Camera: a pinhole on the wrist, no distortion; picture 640 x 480 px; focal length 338.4 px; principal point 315.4 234.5 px. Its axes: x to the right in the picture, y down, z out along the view. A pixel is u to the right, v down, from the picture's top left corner.
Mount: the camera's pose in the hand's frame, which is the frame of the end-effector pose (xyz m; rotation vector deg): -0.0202 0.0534 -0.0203 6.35 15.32 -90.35
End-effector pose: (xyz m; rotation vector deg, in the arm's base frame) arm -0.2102 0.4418 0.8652 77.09 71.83 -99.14
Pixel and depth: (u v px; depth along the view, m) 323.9 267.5 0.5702
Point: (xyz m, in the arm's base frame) -0.5181 0.0019 0.8291
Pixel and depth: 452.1 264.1 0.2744
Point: -0.4046 0.2880 0.8845
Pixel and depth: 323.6 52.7 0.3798
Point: -0.3311 0.1048 1.0702
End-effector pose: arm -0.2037 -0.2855 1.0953 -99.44 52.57 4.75
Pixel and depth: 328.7 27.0 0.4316
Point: -0.1735 0.2021 1.1036
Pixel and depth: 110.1 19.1 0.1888
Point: -0.2829 -0.0627 0.9810
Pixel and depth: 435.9 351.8 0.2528
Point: -0.0105 -0.1616 1.0530
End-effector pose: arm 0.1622 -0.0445 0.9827 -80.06 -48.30 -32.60
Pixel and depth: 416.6 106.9 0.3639
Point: -0.0762 0.2371 0.9592
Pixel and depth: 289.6 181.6 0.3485
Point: 0.0783 0.2729 0.9430
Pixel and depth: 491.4 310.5 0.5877
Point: -0.1226 0.3856 1.3294
